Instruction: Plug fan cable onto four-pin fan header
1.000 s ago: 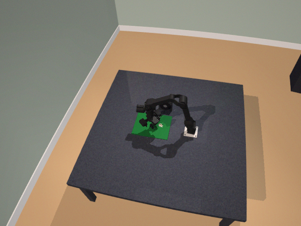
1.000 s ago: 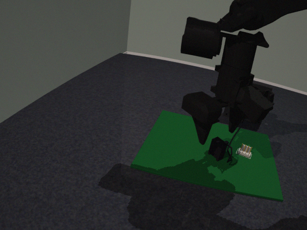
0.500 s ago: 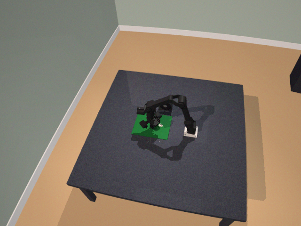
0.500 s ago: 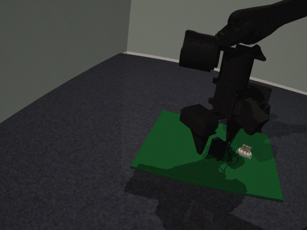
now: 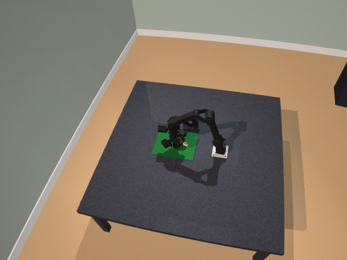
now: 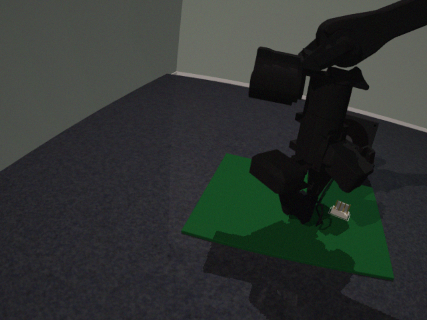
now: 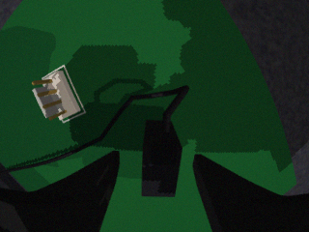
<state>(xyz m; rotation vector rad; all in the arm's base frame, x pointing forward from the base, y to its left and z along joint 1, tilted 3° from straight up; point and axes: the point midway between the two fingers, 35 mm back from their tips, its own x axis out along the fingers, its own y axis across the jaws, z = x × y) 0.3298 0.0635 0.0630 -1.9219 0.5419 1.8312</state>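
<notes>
Now: the green board 2 cm to the right of my gripper tip and 3 cm below it. The rest, counted from my gripper tip: white four-pin header (7 cm behind, 4 cm to the right, 2 cm below); black fan (6 cm behind, 22 cm to the right, 4 cm above); black plug (1 cm behind, 1 cm above).
</notes>
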